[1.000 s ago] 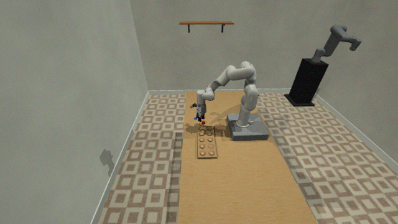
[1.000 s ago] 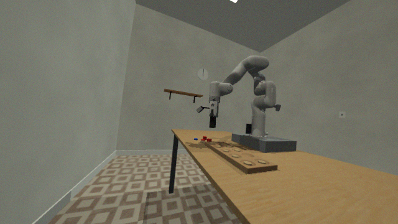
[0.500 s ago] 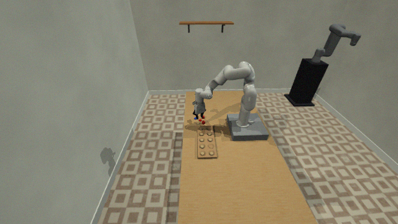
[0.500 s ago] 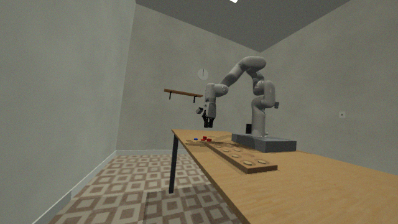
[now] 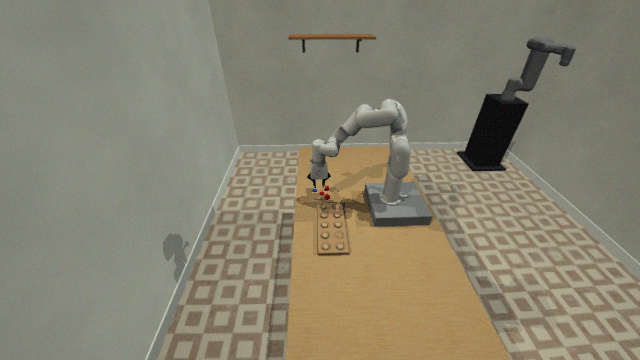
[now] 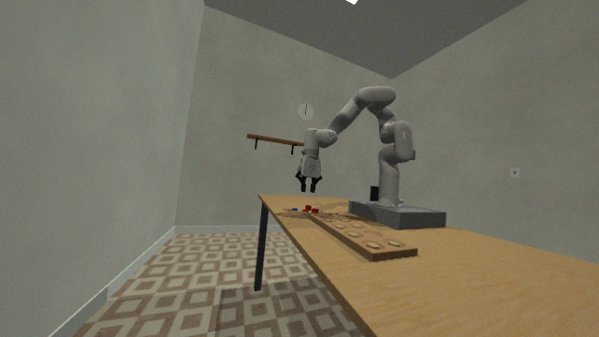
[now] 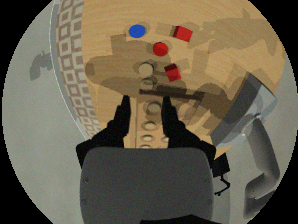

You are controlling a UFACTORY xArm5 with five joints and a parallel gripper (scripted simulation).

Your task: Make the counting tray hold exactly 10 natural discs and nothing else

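Now: the red disc 2 cm behind my hand, 5 cm to the right of it and 12 cm below it. Round my hand: wooden counting tray (6 cm behind, 24 cm to the left, 12 cm below); then blue disc (3 cm ahead, 9 cm to the right, 12 cm below).
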